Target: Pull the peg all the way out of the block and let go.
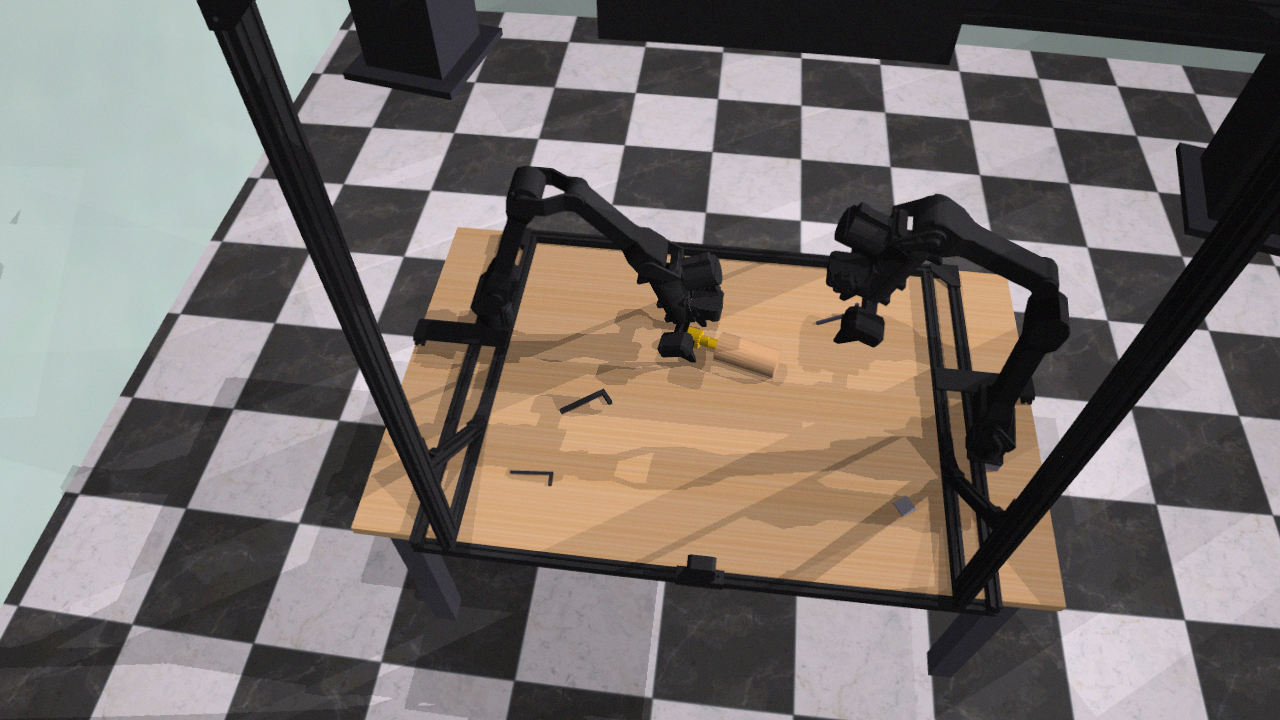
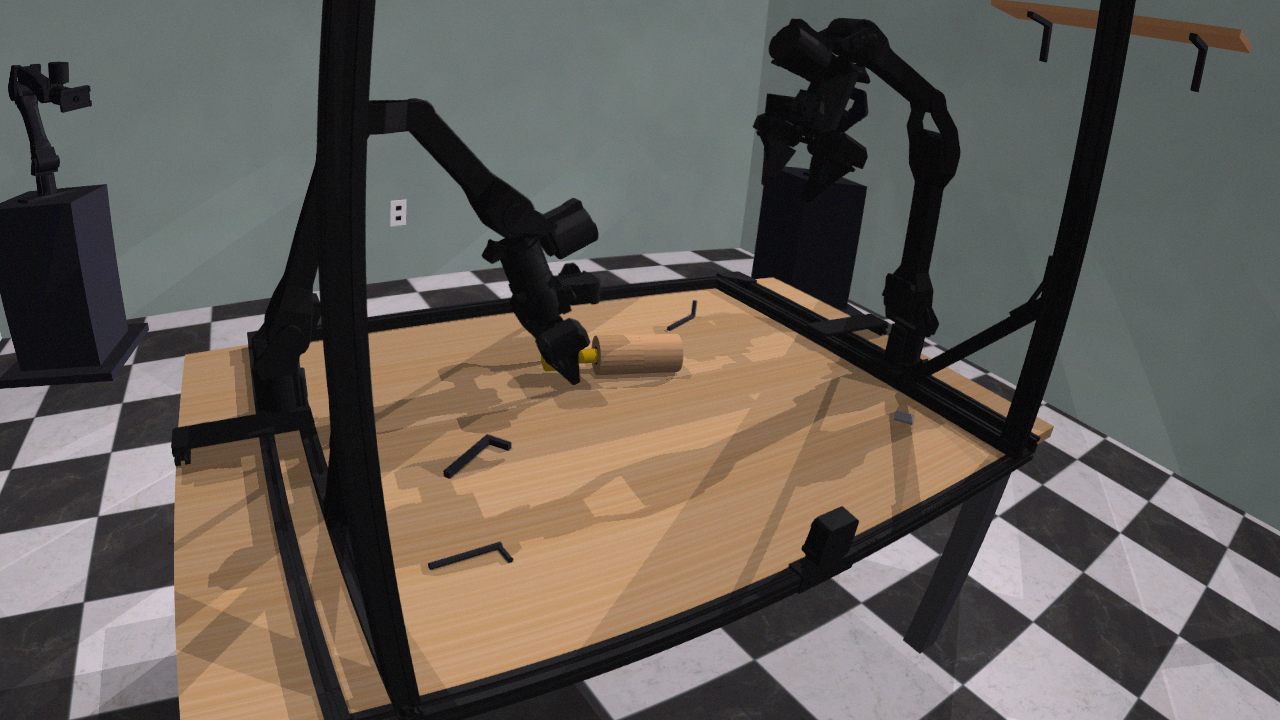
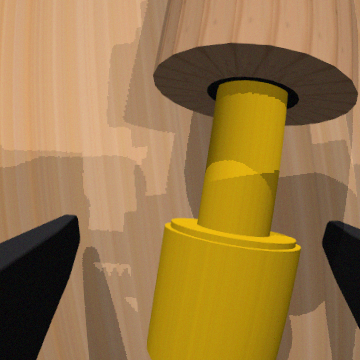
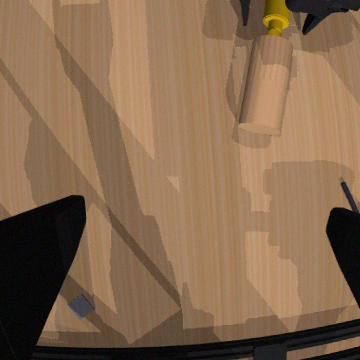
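Seen in the pictures: left gripper, fingertip midpoint: (image 1: 699,343) (image 2: 565,368) (image 3: 205,231) (image 4: 274,27); right gripper, fingertip midpoint: (image 1: 838,320) (image 2: 784,193) (image 4: 210,214); left arm's base, origin of the base link: (image 1: 495,318) (image 2: 281,405); right arm's base, origin of the base link: (image 1: 984,448) (image 2: 902,358).
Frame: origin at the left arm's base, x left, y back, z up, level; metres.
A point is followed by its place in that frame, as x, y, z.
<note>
The yellow peg (image 1: 707,341) @(0.057, -0.429, 0.016) (image 2: 588,356) @(0.052, -0.438, 0.012) (image 3: 225,300) @(0.068, -0.401, 0.026) (image 4: 276,10) @(0.060, -0.406, 0.025) has a thick head and a thinner shaft. Its shaft enters the hole in the end of the round wooden block (image 1: 747,355) @(0.036, -0.513, 0.030) (image 2: 638,353) @(0.030, -0.503, 0.021) (image 3: 260,25) @(0.066, -0.456, 0.036) (image 4: 267,85) @(0.048, -0.522, 0.036), which lies on its side on the table. How deep the shaft sits is hidden. My left gripper (image 1: 680,349) @(0.069, -0.411, -0.013) (image 2: 565,365) @(0.069, -0.411, -0.013) (image 3: 205,231) @(0.069, -0.411, -0.013) is open, with its fingers on either side of the peg's head and a gap at each side. My right gripper (image 1: 859,333) @(-0.039, -0.657, 0.273) (image 2: 789,188) @(-0.039, -0.657, 0.273) (image 4: 210,214) @(-0.039, -0.657, 0.273) is open and empty, raised beyond the block's far end.
Two black angled bars (image 1: 583,401) @(-0.131, -0.236, -0.012) (image 2: 469,555) @(-0.304, -0.201, -0.015) lie on the left part of the table. A third angled bar (image 1: 836,317) @(0.220, -0.663, -0.013) (image 2: 682,317) @(0.226, -0.669, -0.012) lies at the back. A small grey square (image 1: 904,505) @(-0.171, -0.850, -0.016) (image 2: 903,417) @(-0.174, -0.847, -0.016) (image 4: 81,306) @(-0.170, -0.850, -0.016) lies at the front right. A black frame (image 1: 572,565) @(-0.449, -0.325, -0.026) borders the table.
</note>
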